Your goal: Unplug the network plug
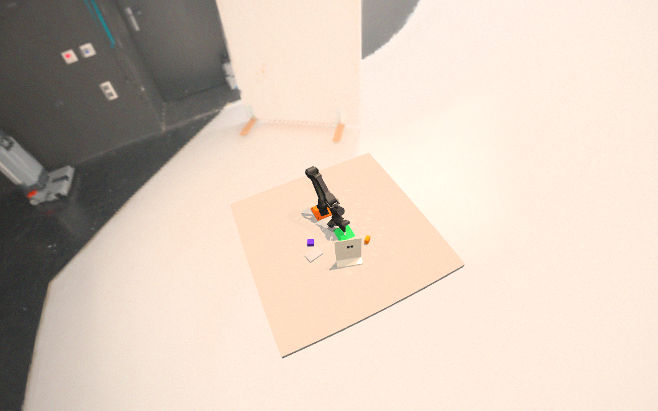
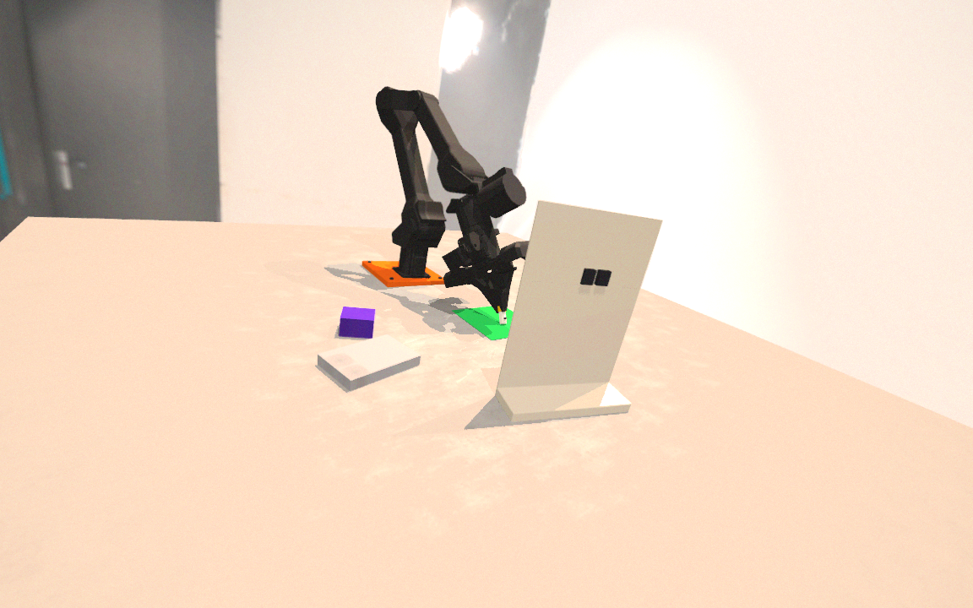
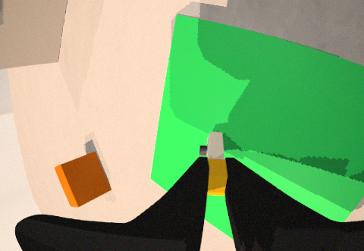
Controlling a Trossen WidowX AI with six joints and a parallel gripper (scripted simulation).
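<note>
Right now the green marked square is 10 mm behind my gripper tip and 20 mm below it. Also, from my gripper tip: network plug right at my gripper tip; then orange cube 130 mm ahead, 120 mm to the left; then upright panel 220 mm ahead, 50 mm to the right, 90 mm above.
</note>
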